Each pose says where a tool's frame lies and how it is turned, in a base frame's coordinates. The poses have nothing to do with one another.
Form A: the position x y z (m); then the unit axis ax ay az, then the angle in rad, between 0 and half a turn.
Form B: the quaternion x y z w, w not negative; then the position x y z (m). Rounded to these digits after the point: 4 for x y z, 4 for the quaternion.
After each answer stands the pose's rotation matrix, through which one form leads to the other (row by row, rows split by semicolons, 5 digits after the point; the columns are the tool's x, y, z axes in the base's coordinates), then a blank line. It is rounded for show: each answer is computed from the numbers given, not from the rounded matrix.
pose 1, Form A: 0.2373, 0.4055, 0.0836, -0.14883, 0.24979, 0.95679, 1.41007
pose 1, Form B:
-0.0965, 0.1619, 0.6201, 0.7616, 0.2373, 0.4055, 0.0836
0.17864 -0.97569 0.12696; 0.91323 0.21245 0.34766; -0.36618 0.05384 0.92898

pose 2, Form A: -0.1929, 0.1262, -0.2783, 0.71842, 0.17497, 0.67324, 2.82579
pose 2, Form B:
0.7095, 0.1728, 0.6649, 0.1572, -0.1929, 0.1262, -0.2783
0.05619 0.03609 0.99777; 0.45428 -0.89083 0.00664; 0.88908 0.45290 -0.06645

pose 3, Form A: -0.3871, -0.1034, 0.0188, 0.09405, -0.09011, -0.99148, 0.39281
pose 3, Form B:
0.0184, -0.0176, -0.1935, 0.9808, -0.3871, -0.1034, 0.0188
0.92451 0.37888 -0.04159; -0.38017 0.92446 -0.02920; 0.02739 0.04281 0.99871

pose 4, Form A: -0.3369, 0.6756, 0.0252, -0.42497, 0.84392, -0.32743, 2.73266
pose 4, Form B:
-0.4161, 0.8263, -0.3206, 0.2030, -0.3369, 0.6756, 0.0252
-0.57124 -0.55751 0.60239; -0.81790 0.44812 -0.36088; -0.06875 -0.69884 -0.71197

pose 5, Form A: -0.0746, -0.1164, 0.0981, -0.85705, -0.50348, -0.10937, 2.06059
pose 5, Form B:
-0.7349, -0.4317, -0.0938, 0.5146, -0.0746, -0.1164, 0.0981
0.60966 0.73103 -0.30645; 0.53800 -0.09769 0.83726; 0.58212 -0.67532 -0.45285

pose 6, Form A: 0.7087, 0.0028, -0.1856, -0.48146, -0.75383, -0.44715, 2.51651
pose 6, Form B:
-0.4581, -0.7173, -0.4255, 0.3075, 0.7087, 0.0028, -0.1856
-0.39114 0.91890 -0.05125; 0.39559 0.21815 0.89214; 0.83097 0.32868 -0.44884

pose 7, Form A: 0.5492, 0.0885, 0.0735, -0.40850, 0.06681, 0.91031, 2.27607
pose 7, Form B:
-0.3708, 0.0607, 0.8264, 0.4194, 0.5492, 0.0885, 0.0735
-0.37320 -0.73812 -0.56205; 0.64816 -0.64089 0.41129; -0.66379 -0.21080 0.71760

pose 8, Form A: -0.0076, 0.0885, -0.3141, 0.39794, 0.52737, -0.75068, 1.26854
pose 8, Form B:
0.2358, 0.3125, -0.4448, 0.8055, -0.0076, 0.0885, -0.3141
0.40889 0.86404 0.29366; -0.56926 0.49301 -0.65794; -0.71327 0.10186 0.69345

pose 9, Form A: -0.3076, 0.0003, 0.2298, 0.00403, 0.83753, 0.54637, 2.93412
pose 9, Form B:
0.0040, 0.8330, 0.5434, 0.1036, -0.3076, 0.0003, 0.2298
-0.97852 -0.10587 0.17688; 0.11922 0.40933 0.90457; -0.16816 0.90623 -0.38791

